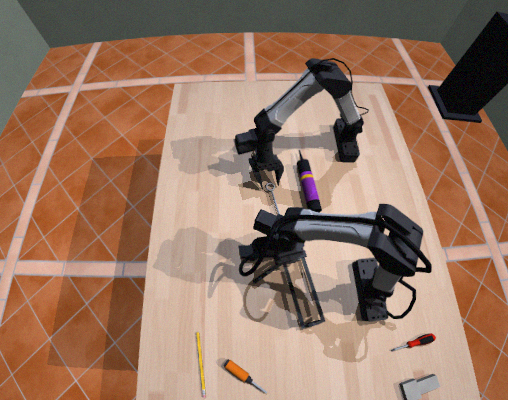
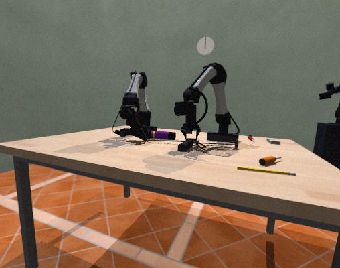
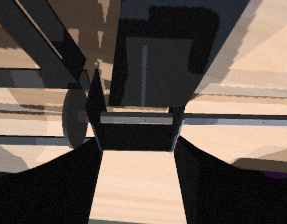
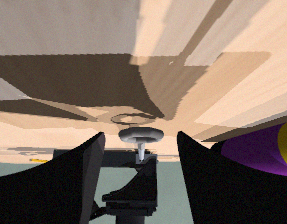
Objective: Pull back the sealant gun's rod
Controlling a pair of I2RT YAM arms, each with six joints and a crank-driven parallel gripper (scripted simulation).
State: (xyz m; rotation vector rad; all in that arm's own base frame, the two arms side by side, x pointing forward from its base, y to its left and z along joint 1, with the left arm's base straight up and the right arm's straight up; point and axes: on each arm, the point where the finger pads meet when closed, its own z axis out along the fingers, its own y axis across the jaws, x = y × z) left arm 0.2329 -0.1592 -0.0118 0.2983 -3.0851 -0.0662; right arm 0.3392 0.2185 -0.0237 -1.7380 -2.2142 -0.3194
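My left hand is 2 cm short of the thumb plate, 2 cm to the left of it and 1 cm above it. The rest, counted from my left hand: rod 5 cm ahead, 10 cm to the right, 1 cm below; sealant cartridge 6 cm behind, 27 cm to the right; yellow pencil 30 cm ahead, 37 cm to the left, 2 cm below.
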